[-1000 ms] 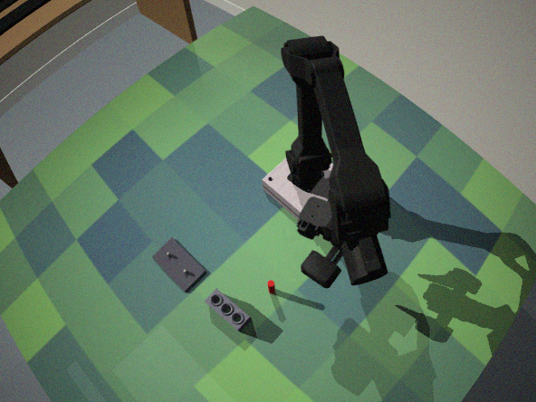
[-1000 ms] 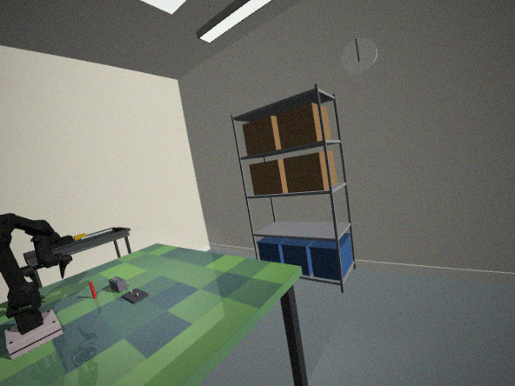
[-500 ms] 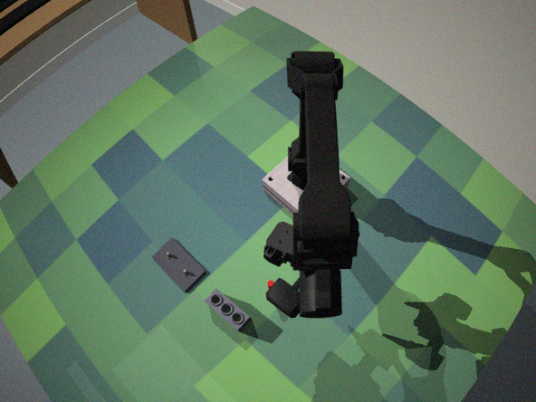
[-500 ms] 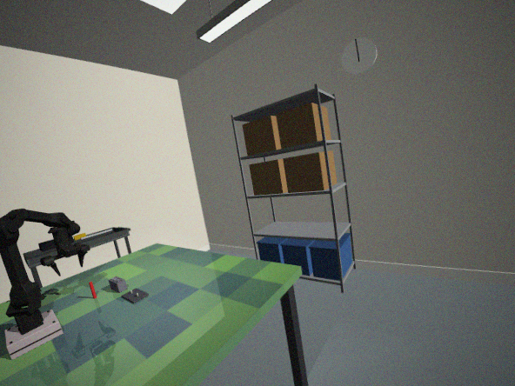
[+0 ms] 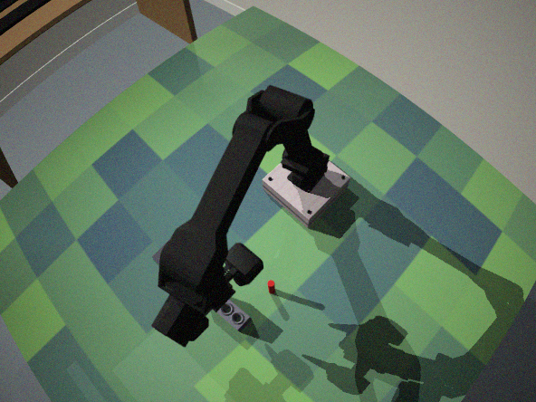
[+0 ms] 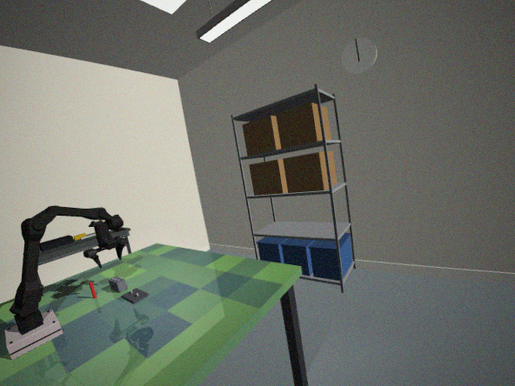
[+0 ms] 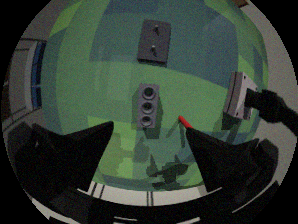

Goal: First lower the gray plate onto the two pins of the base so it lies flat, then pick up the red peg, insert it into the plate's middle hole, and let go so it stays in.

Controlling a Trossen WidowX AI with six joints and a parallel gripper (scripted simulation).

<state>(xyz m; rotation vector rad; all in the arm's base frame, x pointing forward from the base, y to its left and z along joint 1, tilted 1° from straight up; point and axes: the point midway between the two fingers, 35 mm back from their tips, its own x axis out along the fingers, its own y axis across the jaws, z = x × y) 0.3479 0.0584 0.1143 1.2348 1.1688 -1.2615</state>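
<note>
My gripper tip is 100 mm above the gray plate. Round my gripper tip: red peg (90 mm behind, 40 mm to the left, 100 mm below); base (10 mm behind, 170 mm to the right, 130 mm below).
</note>
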